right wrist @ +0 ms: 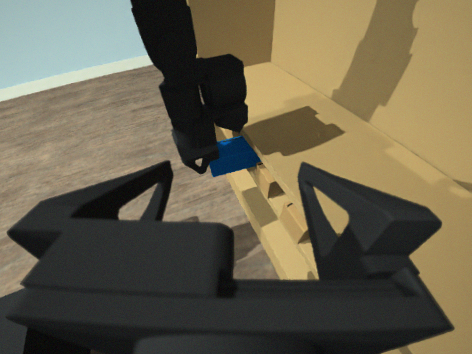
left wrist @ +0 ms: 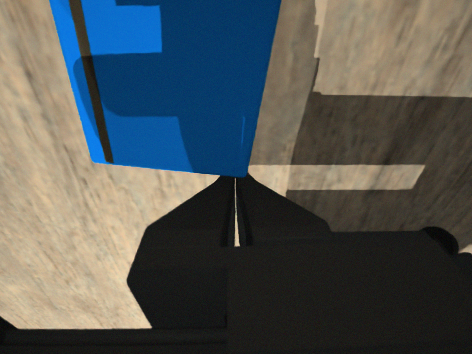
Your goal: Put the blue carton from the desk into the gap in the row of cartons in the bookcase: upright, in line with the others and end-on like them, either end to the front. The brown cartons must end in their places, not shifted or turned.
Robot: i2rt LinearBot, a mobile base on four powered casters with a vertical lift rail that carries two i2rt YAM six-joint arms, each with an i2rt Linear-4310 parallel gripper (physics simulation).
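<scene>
The blue carton (left wrist: 175, 90) (right wrist: 235, 156) sticks out over the front edge of the bookcase (right wrist: 230, 30), end toward my left gripper. In the left wrist view it has a dark stripe along its left side; its far end is out of view. My left gripper (left wrist: 234, 174) (right wrist: 202, 172) is shut and empty, its tips at the right corner of the carton's near end; whether they touch it I cannot tell. Two brown cartons (right wrist: 268, 182) (right wrist: 295, 222) stand in the row nearer the right gripper. My right gripper (right wrist: 235, 168) is open and empty, well back from the row.
A bookcase board lies above the row, with the back panel (right wrist: 320, 45) behind it. A lower shelf edge (right wrist: 248, 181) runs along the front of the row. The left arm (right wrist: 177, 100) reaches down in front of the bookcase. Wood floor (left wrist: 40, 200) (right wrist: 90, 145) lies below.
</scene>
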